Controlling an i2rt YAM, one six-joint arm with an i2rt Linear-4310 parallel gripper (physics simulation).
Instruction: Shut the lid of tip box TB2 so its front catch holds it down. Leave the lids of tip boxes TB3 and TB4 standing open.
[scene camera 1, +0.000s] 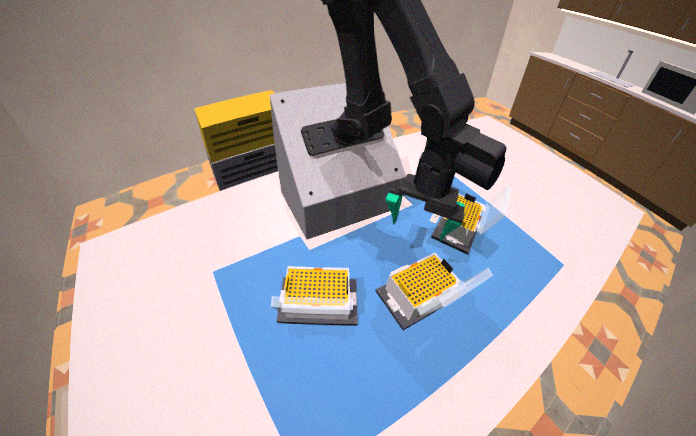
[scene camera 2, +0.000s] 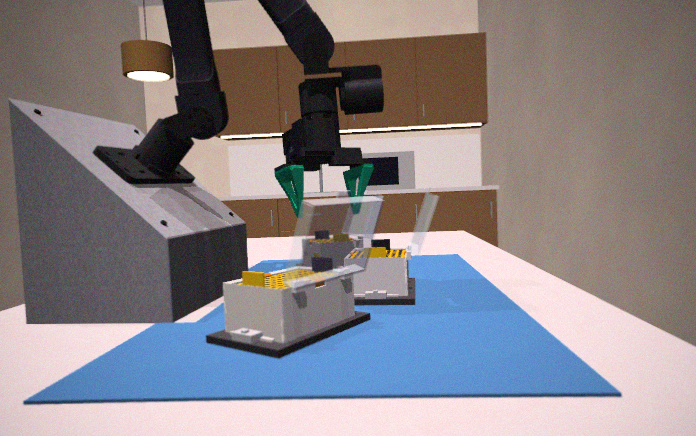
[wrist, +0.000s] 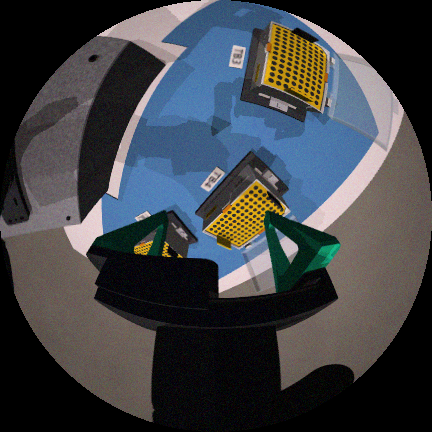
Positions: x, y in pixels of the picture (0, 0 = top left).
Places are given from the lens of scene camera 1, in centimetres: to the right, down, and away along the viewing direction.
gripper (scene camera 1: 417, 231): 14, 3, 55
tip box TB2 (scene camera 1: 351, 320): 1, 20, 52
